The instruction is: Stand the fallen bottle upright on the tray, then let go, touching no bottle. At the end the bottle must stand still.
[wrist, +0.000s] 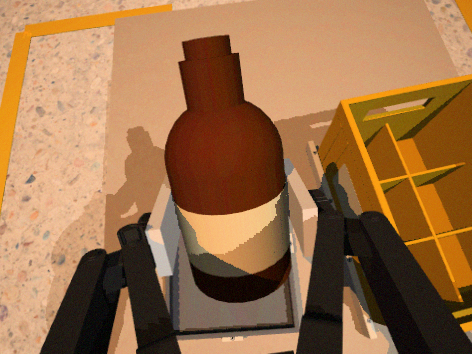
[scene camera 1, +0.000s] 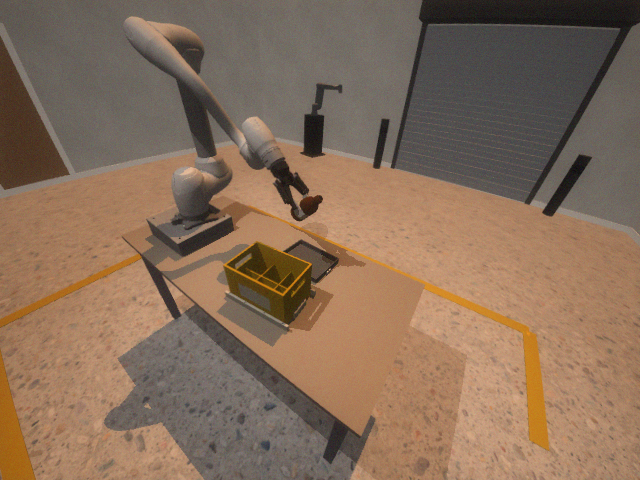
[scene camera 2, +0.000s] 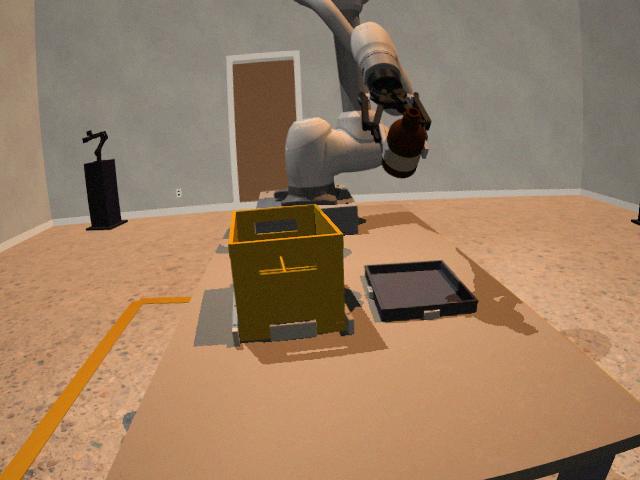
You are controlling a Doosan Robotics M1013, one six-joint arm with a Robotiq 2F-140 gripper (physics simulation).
Note:
In view: my gripper (scene camera 2: 406,154) and a brown bottle (scene camera 2: 406,137).
The brown bottle also shows in the wrist view (wrist: 224,158). My gripper shows as well in the wrist view (wrist: 230,185) and in scene camera 1 (scene camera 1: 307,212).

